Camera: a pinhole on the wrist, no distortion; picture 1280 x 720 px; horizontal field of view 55.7 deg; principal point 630.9 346.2 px. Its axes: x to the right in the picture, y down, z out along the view. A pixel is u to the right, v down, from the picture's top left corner.
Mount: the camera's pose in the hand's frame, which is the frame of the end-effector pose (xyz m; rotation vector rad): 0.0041 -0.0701 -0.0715 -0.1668 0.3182 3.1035
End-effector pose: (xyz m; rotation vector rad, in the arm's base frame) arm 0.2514 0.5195 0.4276 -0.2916 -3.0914 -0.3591
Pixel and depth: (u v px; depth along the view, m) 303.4 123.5 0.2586
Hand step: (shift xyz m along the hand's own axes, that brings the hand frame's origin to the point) 0.0480 0.0286 0.1782
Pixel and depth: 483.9 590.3 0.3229
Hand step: 0.0076 -0.0684 0.2602
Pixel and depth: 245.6 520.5 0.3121
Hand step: 0.0690 -0.0513 0.2521
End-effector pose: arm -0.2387 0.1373 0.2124 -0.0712 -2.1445 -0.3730
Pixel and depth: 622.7 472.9 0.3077
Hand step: -0.0268 -0.0391 0.2348
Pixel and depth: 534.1 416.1 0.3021
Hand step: -0.0039 -0.0259 0.2287
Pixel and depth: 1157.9 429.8 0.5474
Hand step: -0.2908 0.0057 0.4434
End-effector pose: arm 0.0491 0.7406 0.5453 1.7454 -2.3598 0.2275
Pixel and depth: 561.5 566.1 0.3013
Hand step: -0.0117 -0.0625 0.2347
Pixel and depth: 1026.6 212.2 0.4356
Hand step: -0.1814 0.0665 0.3275
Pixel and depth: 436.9 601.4 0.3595
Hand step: 0.0217 -0.0716 0.3000
